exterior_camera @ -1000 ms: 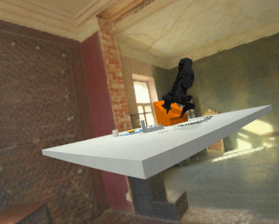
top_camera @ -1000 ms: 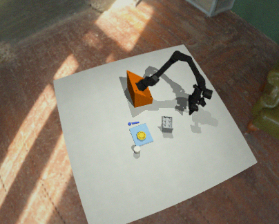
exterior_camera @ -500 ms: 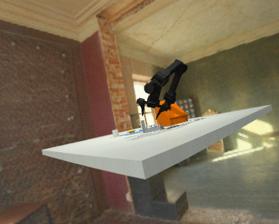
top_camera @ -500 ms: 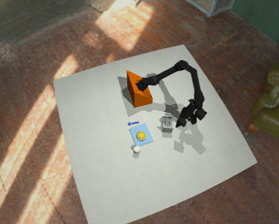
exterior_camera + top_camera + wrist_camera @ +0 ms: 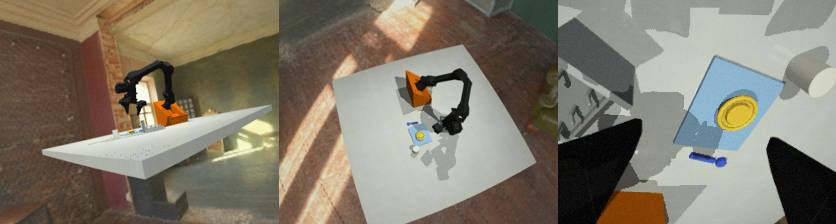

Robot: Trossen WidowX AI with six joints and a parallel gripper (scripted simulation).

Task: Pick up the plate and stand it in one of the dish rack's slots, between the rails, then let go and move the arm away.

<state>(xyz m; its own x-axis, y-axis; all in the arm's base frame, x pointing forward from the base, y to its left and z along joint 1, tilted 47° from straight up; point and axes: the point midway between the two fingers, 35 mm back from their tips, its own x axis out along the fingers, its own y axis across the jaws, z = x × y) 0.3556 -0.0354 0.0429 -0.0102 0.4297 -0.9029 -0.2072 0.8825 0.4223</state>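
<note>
The yellow plate lies 110 mm to the right of my gripper tip, 110 mm below it and 50 mm behind it. Round my gripper tip: blue spoon 170 mm behind, 130 mm to the right, 120 mm below; then small white cup 180 mm to the right, 100 mm below, 40 mm ahead; then grey dish rack 110 mm below, 100 mm to the left, 60 mm behind.
</note>
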